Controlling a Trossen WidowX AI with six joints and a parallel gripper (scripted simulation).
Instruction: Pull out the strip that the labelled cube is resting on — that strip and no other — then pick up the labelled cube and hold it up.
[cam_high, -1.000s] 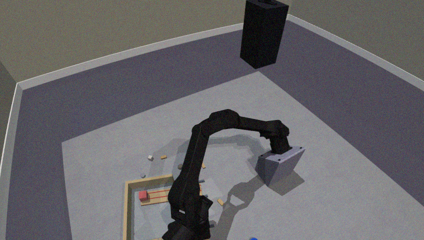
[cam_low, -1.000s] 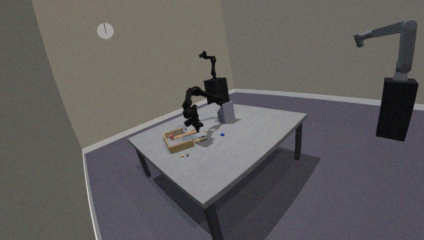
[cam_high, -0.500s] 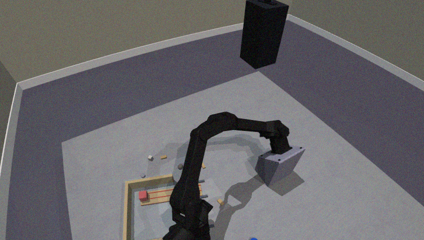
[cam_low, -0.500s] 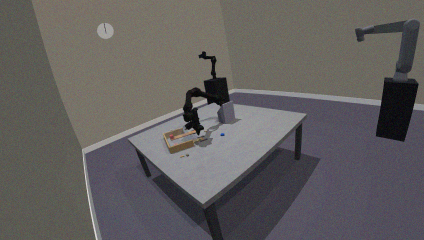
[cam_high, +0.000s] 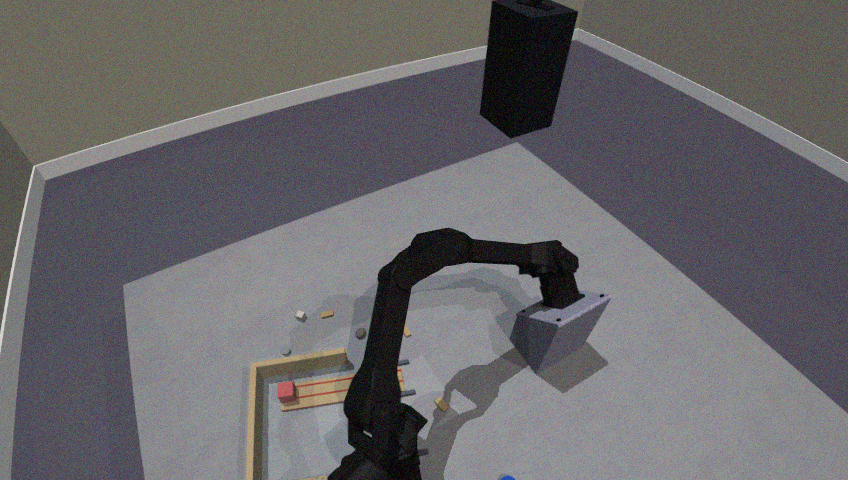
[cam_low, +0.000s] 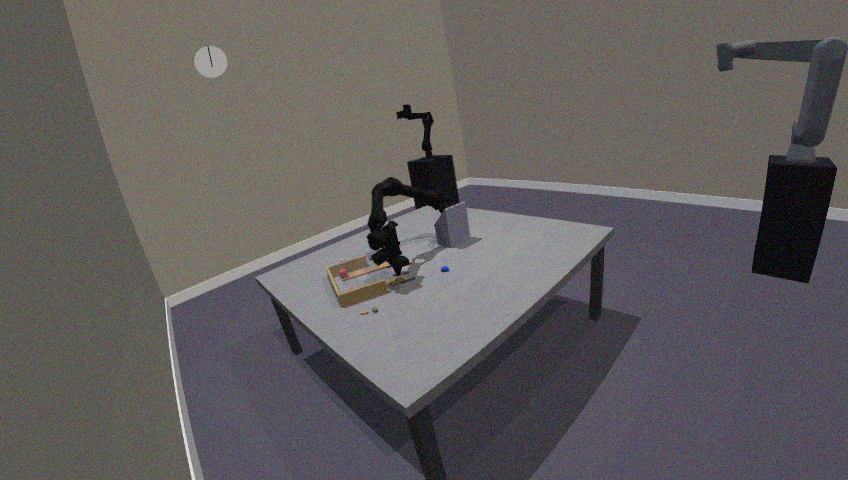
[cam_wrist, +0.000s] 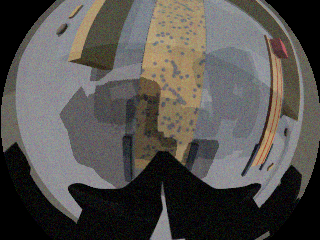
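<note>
My gripper tip is now 160 mm past the blue object, 110 mm to the right of it and 10 mm above it. Round my gripper tip: tan piece 10 mm behind, 390 mm to the right, 20 mm below; then white cube 50 mm ahead, 410 mm to the right, 10 mm below; then speckled tan strip 90 mm ahead, 30 mm to the right, 20 mm below.
</note>
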